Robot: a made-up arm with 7 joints.
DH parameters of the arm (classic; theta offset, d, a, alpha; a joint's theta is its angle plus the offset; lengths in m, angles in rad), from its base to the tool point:
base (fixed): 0 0 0 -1.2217
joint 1: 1.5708 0 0 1.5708
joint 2: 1.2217 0 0 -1.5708
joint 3: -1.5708 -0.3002 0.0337 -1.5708
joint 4: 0 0 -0.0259 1.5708
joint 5: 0 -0.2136 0 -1.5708
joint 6: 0 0 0 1.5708
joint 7: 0 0 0 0
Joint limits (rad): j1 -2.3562..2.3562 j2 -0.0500..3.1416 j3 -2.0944..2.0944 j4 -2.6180..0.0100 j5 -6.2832..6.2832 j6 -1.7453..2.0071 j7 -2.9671..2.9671
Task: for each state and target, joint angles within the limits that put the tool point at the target. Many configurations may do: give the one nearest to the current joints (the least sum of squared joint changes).
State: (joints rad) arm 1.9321 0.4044 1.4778 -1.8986 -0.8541 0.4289 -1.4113
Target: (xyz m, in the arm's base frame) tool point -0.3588 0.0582 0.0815
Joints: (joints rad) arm 2.1118 -0.0500 0.9887 -1.7939 -0.8541 0.4289 -1.4113
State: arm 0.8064 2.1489 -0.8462 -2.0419 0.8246 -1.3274 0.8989
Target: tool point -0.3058 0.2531 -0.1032
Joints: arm 1.2693 1.4952 -1.2221 -1.5651 0.8246 -1.3274 0.8989
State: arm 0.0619 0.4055 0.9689 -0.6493 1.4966 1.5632 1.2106
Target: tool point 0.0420 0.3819 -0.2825
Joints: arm 0.1531 0.5558 1.0499 -1.0400 1.4966 1.5632 1.2106
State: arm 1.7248 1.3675 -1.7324 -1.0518 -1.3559 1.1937 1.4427
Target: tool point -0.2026 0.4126 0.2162
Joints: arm 1.7495 1.7595 -1.7556 -0.6175 -1.3559 1.1937 1.4427
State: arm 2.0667 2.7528 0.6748 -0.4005 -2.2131 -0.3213 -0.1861
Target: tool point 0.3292 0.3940 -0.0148
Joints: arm 1.7660 2.5481 0.7066 -0.4723 -2.2131 -0.3213 -0.1861
